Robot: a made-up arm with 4 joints.
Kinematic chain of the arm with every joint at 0, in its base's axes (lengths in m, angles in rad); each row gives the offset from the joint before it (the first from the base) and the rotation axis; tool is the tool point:
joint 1: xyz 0 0 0.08 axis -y
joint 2: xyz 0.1 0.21 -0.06 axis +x
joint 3: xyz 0.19 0.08 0 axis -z
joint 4: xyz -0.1 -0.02 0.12 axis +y
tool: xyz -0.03 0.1 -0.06
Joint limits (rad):
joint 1: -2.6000..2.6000
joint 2: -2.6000..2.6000
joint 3: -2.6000..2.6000
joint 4: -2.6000..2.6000
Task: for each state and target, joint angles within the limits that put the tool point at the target. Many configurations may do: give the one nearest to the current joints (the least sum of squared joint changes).
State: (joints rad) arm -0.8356 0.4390 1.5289 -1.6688
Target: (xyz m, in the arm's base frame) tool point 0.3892 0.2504 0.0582
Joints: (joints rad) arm -0.3413 0.4110 1.7042 -2.3285
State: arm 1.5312 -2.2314 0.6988 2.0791
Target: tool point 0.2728 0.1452 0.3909
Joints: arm 1.8222 -2.4441 0.6898 2.0473
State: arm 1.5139 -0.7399 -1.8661 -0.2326
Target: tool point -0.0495 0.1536 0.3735
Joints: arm 1.6654 -0.2803 -2.1496 0.0849
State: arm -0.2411 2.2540 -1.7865 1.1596
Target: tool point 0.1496 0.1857 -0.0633
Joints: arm 0.0233 2.6000 -1.0936 0.5904
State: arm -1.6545 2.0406 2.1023 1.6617
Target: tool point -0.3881 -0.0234 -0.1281
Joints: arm -2.5251 2.3353 2.1250 1.8363
